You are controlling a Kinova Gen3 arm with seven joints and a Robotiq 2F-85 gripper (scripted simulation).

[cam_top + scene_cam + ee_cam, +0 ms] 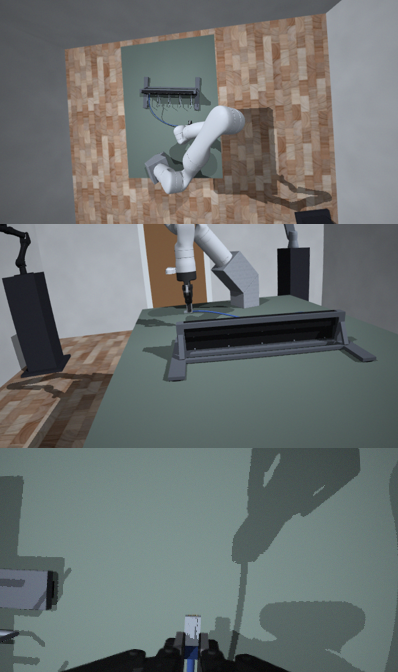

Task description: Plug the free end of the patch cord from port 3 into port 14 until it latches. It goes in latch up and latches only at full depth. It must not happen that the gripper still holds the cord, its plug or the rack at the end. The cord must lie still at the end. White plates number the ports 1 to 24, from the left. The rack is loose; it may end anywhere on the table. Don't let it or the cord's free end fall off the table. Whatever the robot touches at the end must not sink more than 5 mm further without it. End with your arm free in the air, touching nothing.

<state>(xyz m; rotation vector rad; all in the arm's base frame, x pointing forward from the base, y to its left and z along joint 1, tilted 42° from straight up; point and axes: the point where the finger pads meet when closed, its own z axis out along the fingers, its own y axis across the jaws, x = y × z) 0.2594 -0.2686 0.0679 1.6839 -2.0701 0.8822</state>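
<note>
Right now my hand is 10 mm to the left of the plug and 10 mm above it.
</note>
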